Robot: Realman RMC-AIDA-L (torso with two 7-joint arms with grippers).
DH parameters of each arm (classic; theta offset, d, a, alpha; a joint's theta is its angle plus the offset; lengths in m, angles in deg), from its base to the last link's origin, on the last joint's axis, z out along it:
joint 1: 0 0.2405 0 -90
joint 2: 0 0 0 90
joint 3: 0 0.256 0 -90
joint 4: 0 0 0 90
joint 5: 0 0.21 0 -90
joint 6: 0 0 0 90
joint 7: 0 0.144 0 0
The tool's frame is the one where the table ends.
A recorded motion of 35 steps. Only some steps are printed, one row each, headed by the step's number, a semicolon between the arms.
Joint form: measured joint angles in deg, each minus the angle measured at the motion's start. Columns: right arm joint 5, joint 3, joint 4, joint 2, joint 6, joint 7, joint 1; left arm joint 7, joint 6, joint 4, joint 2, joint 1, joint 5, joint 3.
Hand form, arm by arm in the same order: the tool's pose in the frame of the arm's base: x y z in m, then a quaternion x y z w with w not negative. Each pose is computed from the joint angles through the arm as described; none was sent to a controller.
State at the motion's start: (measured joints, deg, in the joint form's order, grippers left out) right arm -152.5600 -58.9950 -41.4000 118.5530 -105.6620 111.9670 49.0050; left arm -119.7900 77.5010 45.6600 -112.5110 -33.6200 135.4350 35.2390
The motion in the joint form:
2: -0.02 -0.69 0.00 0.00 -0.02 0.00 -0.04; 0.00 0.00 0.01 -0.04 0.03 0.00 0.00
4: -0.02 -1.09 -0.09 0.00 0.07 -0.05 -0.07; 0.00 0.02 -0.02 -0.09 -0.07 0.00 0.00
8: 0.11 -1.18 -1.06 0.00 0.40 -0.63 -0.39; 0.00 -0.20 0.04 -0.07 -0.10 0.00 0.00
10: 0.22 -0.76 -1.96 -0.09 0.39 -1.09 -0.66; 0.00 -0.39 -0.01 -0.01 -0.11 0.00 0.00
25: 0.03 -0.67 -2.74 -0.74 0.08 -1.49 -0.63; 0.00 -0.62 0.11 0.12 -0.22 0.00 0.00
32: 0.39 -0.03 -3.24 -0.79 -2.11 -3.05 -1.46; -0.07 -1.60 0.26 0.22 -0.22 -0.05 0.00
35: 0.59 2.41 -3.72 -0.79 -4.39 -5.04 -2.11; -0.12 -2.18 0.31 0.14 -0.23 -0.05 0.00
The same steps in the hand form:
2: 0.2167 0.3254 -0.0213 0.93372 -0.25419 0.21107 0.13787; -0.3130 0.3756 0.0750 -0.83396 -0.48619 -0.09273 0.24399
4: 0.2169 0.3254 -0.0215 0.93380 -0.25180 0.21374 0.13760; -0.3122 0.3760 0.0744 -0.83441 -0.48574 -0.09313 0.24317
8: 0.2166 0.3273 -0.0202 0.93741 -0.24396 0.21155 0.13037; -0.3123 0.3767 0.0751 -0.83412 -0.48507 -0.09310 0.24554
10: 0.2162 0.3292 -0.0177 0.94037 -0.23981 0.20687 0.12413; -0.3126 0.3771 0.0756 -0.83363 -0.48507 -0.09290 0.24726
25: 0.2166 0.3326 -0.0113 0.94192 -0.23460 0.21005 0.11675; -0.3123 0.3785 0.0774 -0.83366 -0.48322 -0.09262 0.25088
32: 0.2185 0.3262 -0.0082 0.94212 -0.23146 0.20187 0.13449; -0.3134 0.3808 0.0801 -0.83117 -0.48222 -0.09277 0.26078
35: 0.2192 0.3216 -0.0035 0.94455 -0.23044 0.18102 0.14815; -0.3137 0.3819 0.0803 -0.82973 -0.48216 -0.09318 0.26531

